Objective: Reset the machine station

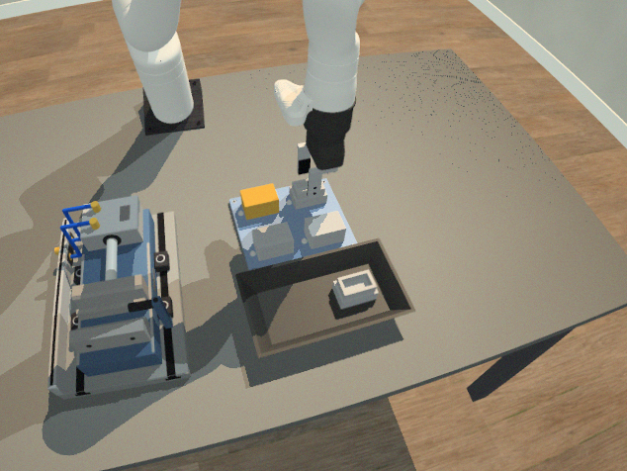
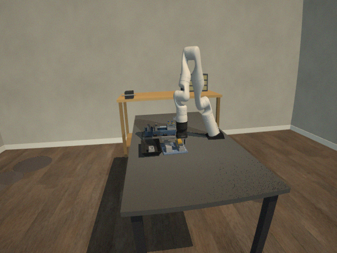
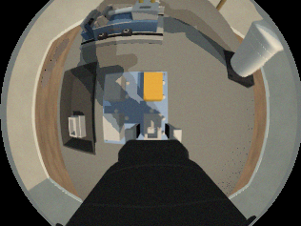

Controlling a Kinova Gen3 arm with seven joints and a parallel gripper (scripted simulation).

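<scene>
Right now the yellow brass blank is 90 mm to the right of my hand and 40 mm below it. Also, from my hand: plain gray blank 90 mm ahead, 80 mm to the right, 40 mm below; then vise 340 mm to the right, 130 mm ahead, 20 mm below.
</scene>
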